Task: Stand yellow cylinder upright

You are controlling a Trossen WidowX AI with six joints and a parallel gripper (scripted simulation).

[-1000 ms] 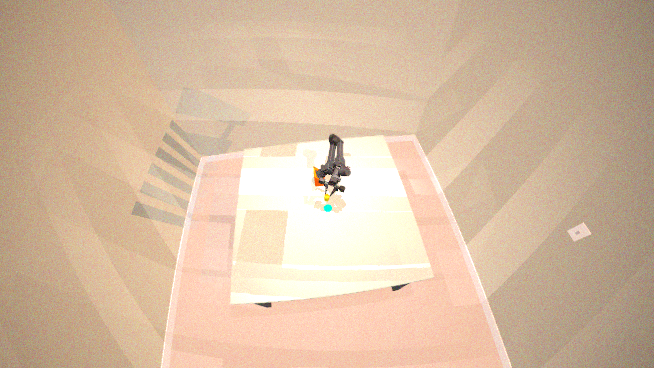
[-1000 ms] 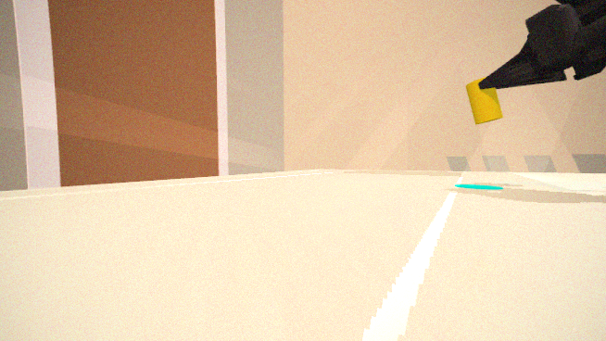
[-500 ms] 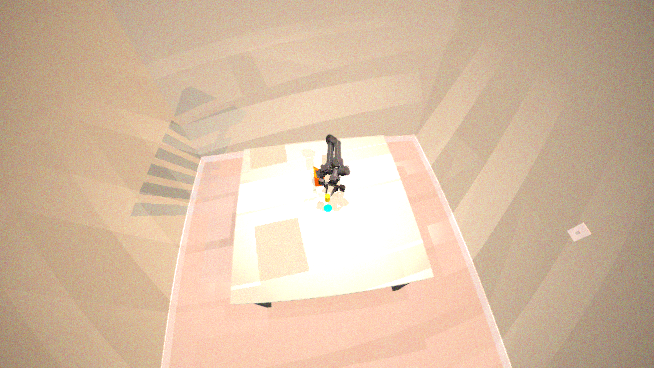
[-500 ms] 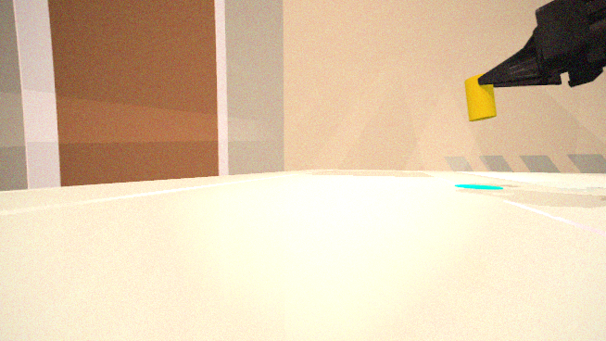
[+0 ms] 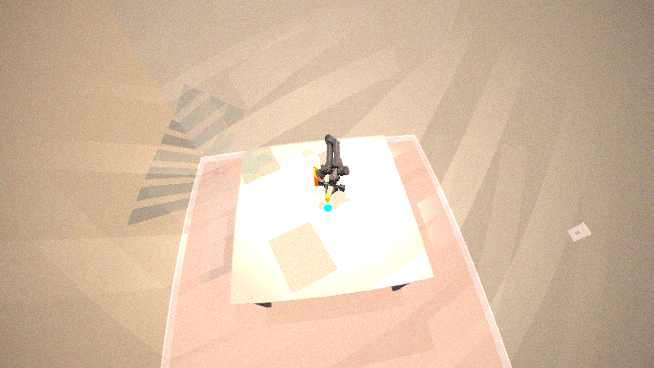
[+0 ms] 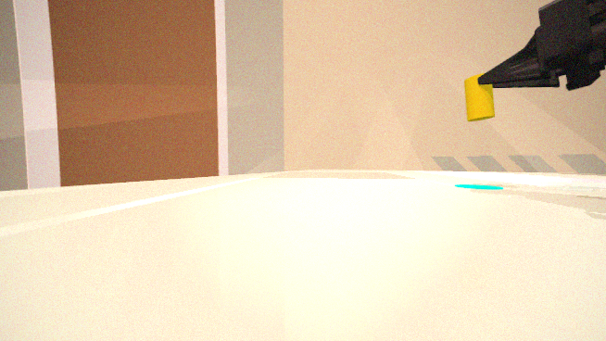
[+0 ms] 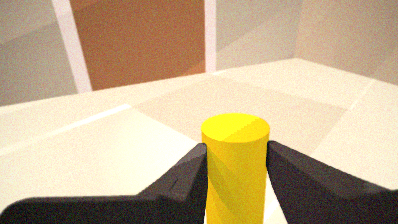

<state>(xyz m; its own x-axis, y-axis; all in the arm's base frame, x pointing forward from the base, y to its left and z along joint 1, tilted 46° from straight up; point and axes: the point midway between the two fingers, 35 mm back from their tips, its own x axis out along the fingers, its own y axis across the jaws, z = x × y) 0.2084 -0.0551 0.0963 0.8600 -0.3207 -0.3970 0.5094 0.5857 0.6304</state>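
Right now my gripper tip is 160 mm above the cyan circle. Round my gripper tip: yellow cylinder 20 mm below.
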